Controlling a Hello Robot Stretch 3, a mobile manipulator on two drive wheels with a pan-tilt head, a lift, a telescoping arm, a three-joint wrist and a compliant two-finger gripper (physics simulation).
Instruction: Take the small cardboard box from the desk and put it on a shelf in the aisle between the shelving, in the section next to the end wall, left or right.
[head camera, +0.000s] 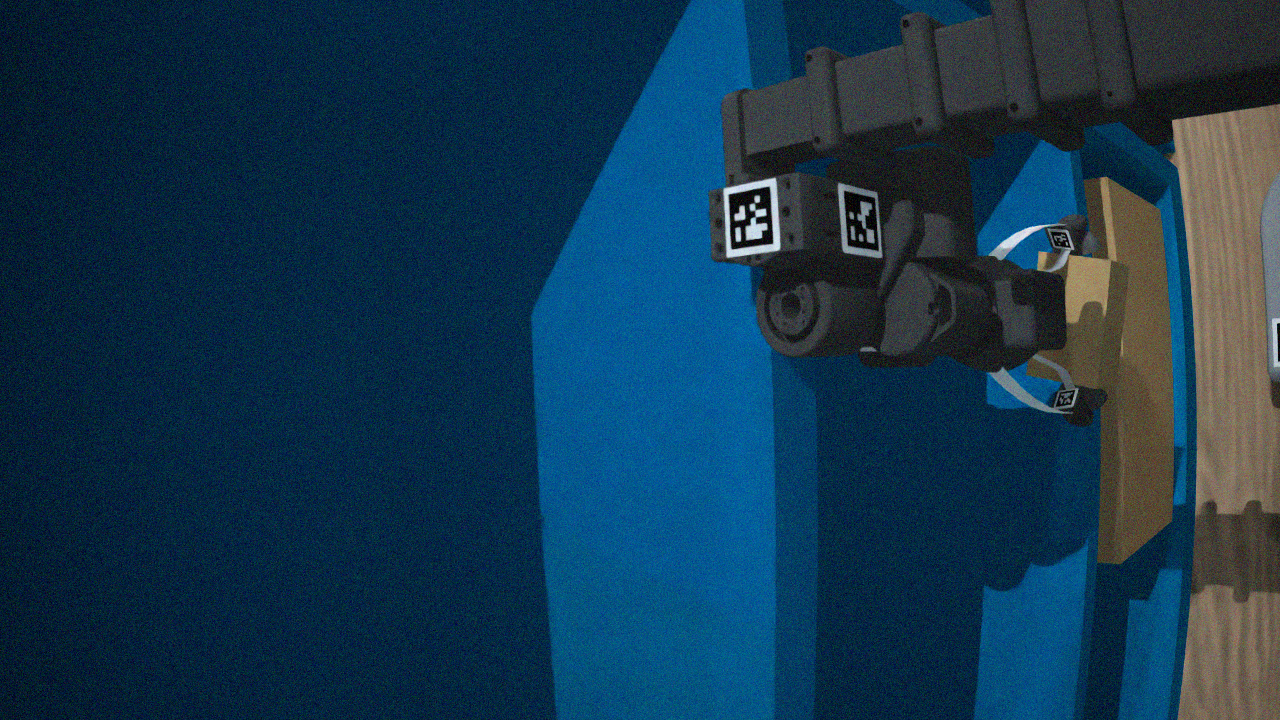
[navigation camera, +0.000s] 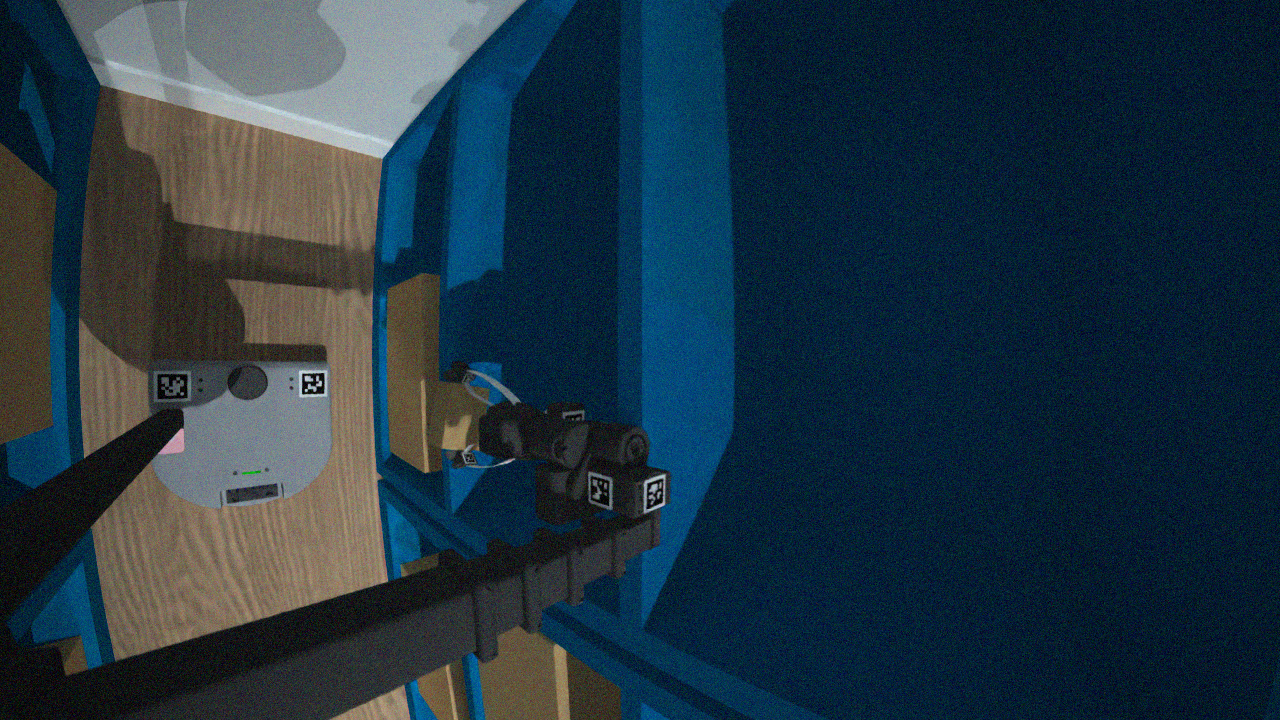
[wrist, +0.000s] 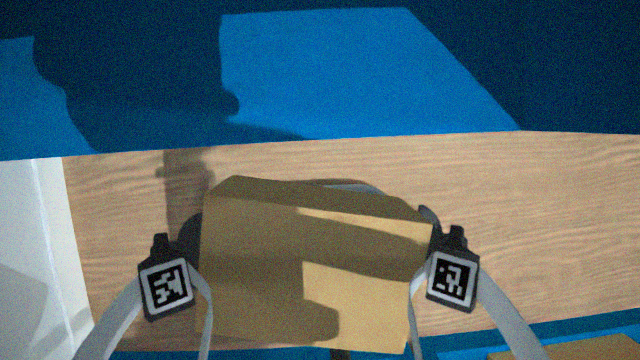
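Note:
The small cardboard box is between the two fingertips of my gripper, which is shut on its sides. The box is slightly tilted in the wrist view. In the head and navigation views, box and gripper overlap the front of the blue shelving, in the section next to the end wall. A larger flat cardboard box lies on a low shelf behind them in view. I cannot tell whether the held box touches a shelf.
My extended arm reaches across the aisle. My base stands on the wooden floor. Opposite shelving holds another cardboard box. More cardboard boxes are in the neighbouring section, beyond a blue divider.

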